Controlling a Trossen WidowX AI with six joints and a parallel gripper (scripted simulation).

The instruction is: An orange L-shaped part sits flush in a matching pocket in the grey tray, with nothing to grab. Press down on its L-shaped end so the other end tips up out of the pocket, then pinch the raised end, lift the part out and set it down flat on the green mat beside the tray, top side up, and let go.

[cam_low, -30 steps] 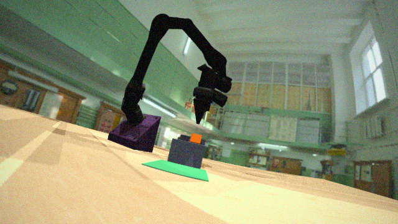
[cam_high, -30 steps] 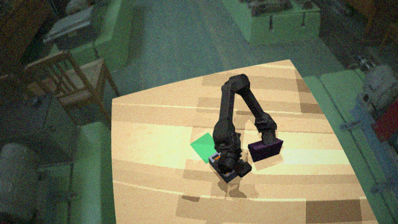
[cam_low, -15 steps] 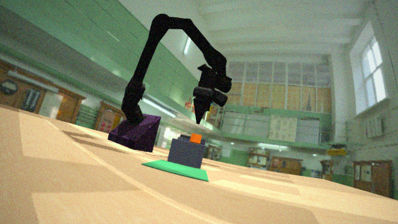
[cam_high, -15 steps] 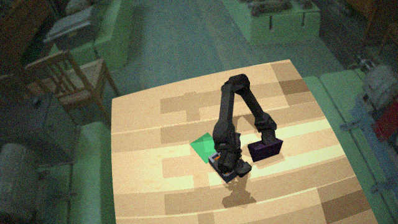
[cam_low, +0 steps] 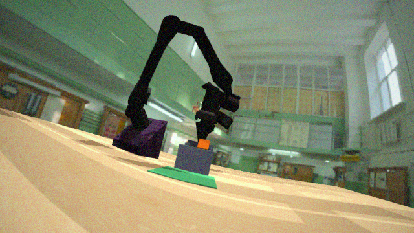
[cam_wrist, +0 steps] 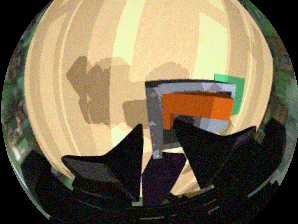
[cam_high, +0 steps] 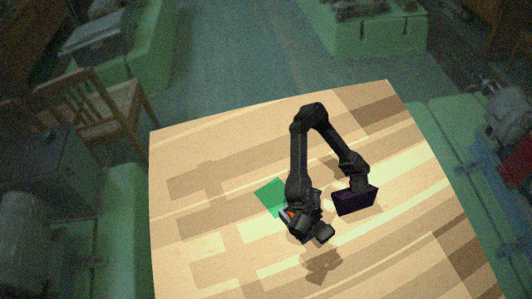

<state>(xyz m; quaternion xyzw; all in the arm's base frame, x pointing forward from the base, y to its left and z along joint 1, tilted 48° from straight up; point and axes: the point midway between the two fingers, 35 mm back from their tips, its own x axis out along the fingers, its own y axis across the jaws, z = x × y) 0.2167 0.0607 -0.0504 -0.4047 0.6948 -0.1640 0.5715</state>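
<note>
Right now my gripper tip is 40 mm to the left of the orange L-shaped part, 30 mm above it and 20 mm short of it. The rest, counted from my gripper tip: green mat 200 mm to the right, 90 mm below, 80 mm ahead.
</note>
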